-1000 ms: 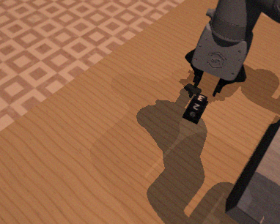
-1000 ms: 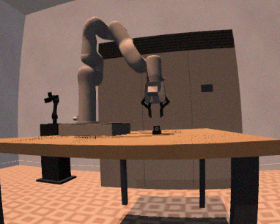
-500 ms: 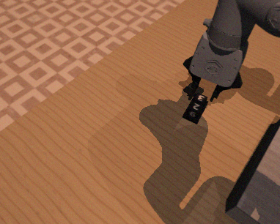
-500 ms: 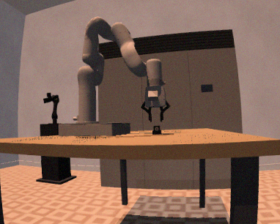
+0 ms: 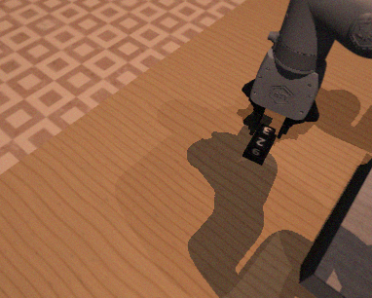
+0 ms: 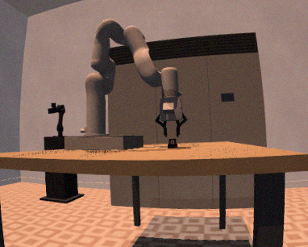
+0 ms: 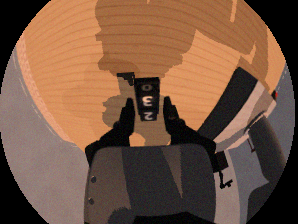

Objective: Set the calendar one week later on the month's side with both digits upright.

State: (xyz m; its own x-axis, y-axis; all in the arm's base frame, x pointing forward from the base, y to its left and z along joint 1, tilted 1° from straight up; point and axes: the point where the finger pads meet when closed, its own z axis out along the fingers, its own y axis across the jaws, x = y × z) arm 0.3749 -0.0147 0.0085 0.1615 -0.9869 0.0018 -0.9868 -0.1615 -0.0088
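Now: hand 4 cm above the black cube. The rest, counted from my hand: black digit cube: 4 cm below, 3 cm to the left.
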